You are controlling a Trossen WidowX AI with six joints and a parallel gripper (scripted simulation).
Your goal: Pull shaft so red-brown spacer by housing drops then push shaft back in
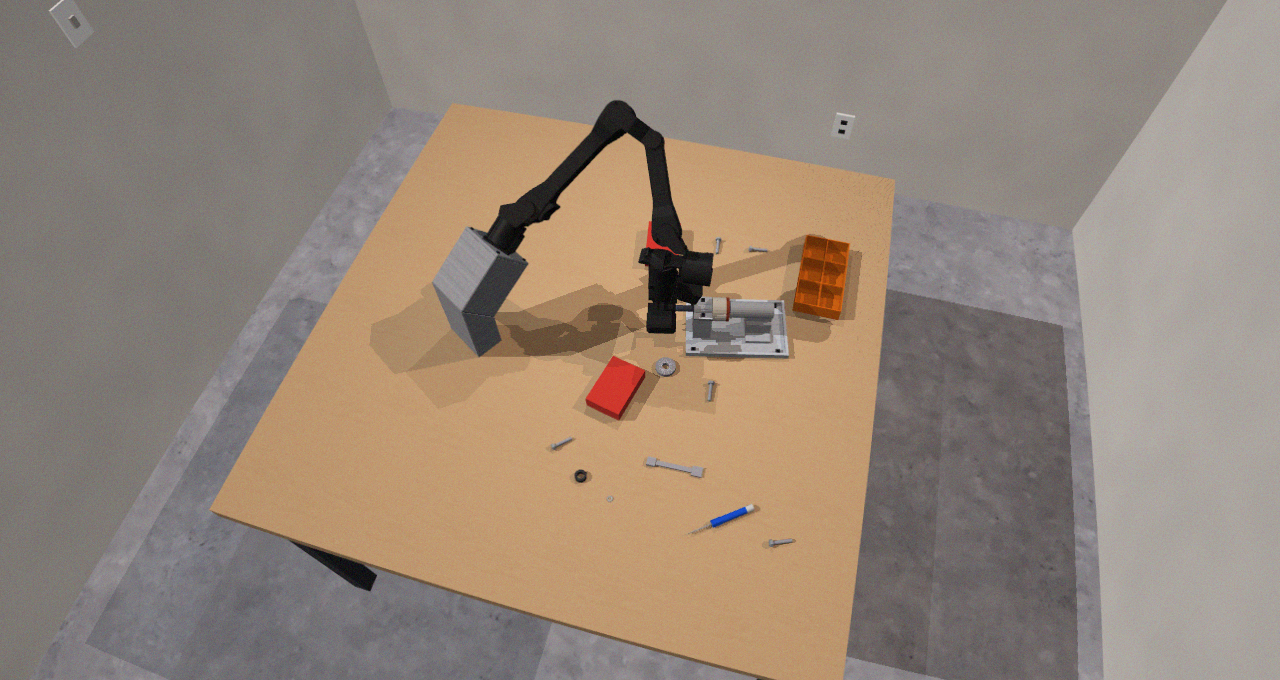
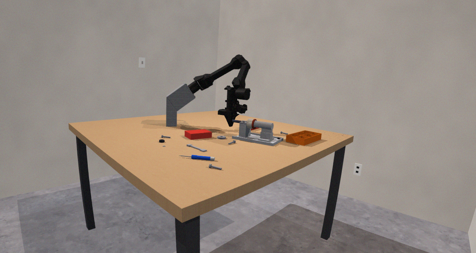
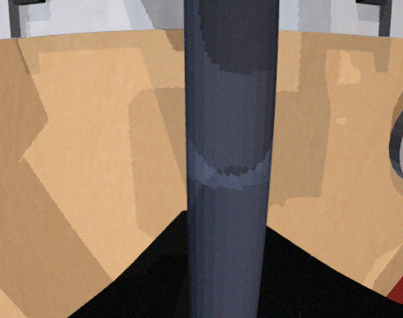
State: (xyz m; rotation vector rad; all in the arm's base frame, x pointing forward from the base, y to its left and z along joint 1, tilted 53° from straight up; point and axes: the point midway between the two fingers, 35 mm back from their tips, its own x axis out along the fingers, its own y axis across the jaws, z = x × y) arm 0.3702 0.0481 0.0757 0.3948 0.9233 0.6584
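Right now my hand is 7 cm short of the shaft and 3 cm to the right of it. From my hand the other things lie so: grey fixture 16 cm ahead, 7 cm to the left, 3 cm below; then red-brown spacer 13 cm ahead, 6 cm to the left; then wrench 16 cm ahead, 30 cm to the right, 8 cm below.
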